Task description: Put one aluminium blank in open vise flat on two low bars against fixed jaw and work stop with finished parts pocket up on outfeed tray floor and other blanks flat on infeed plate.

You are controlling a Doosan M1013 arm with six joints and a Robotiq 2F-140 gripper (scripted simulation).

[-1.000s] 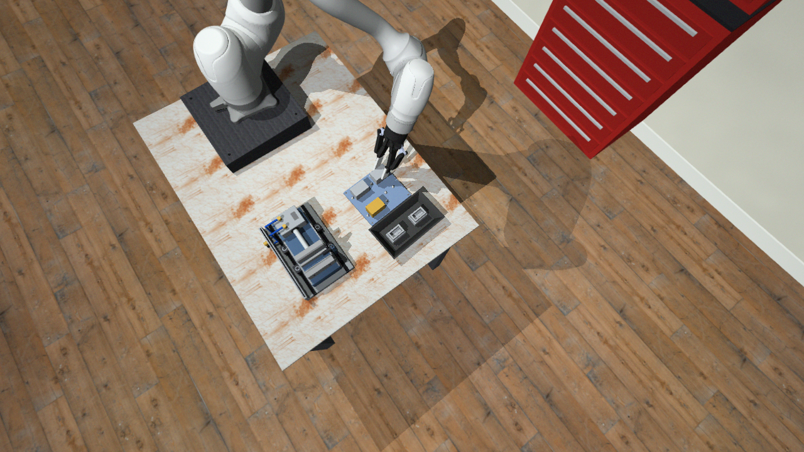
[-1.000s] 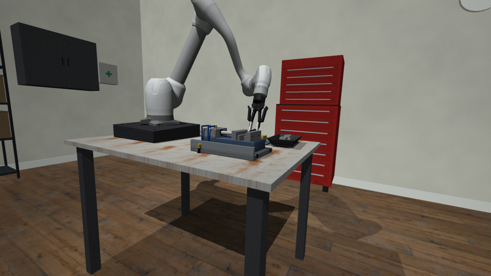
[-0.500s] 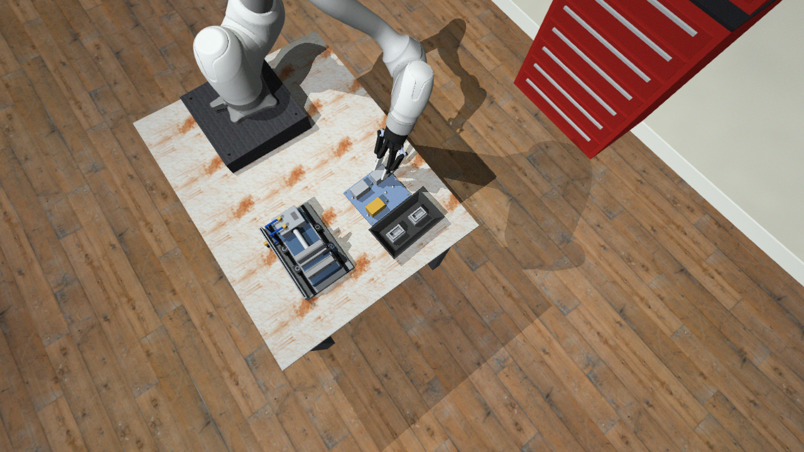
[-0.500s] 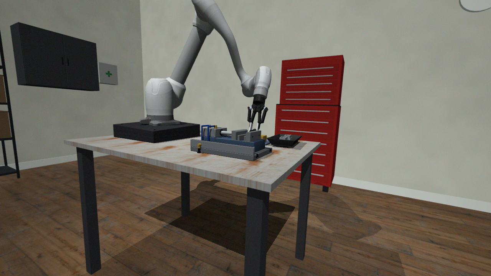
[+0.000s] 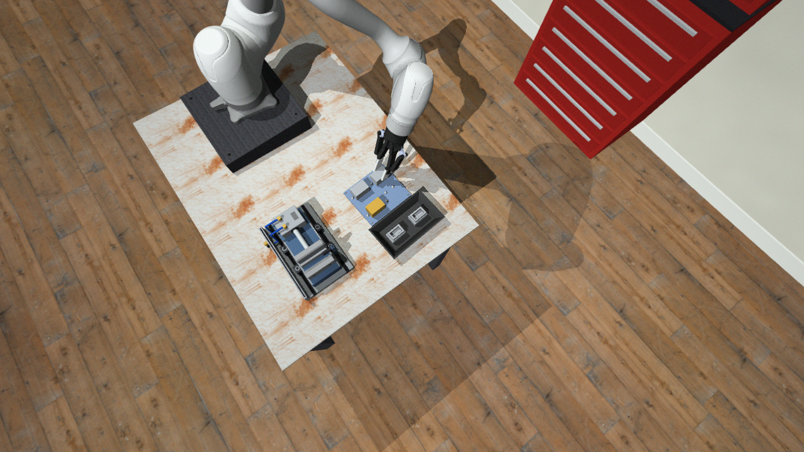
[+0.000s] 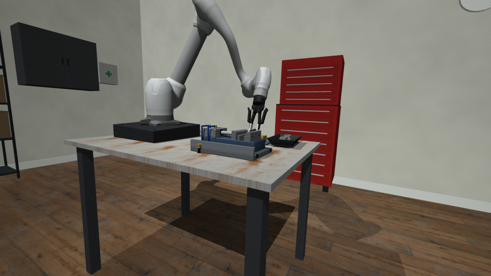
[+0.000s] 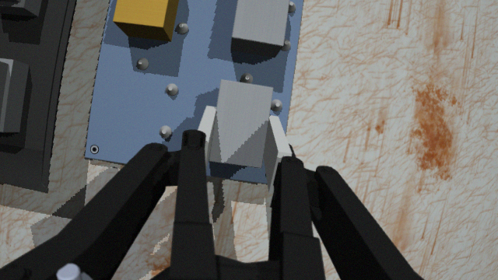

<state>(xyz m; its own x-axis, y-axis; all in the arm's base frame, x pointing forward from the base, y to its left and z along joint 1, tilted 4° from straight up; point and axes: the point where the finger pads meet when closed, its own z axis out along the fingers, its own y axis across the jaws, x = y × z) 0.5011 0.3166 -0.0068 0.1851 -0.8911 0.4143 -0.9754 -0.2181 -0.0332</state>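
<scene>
My hand is 1 cm to the left of the aluminium blank and 4 cm above it. Also, from my hand: work stop 20 cm ahead, 30 cm to the right, 3 cm above; then brass blank 11 cm ahead, 9 cm to the right, 4 cm below; then infeed plate 6 cm ahead, 5 cm to the right, 6 cm below.
</scene>
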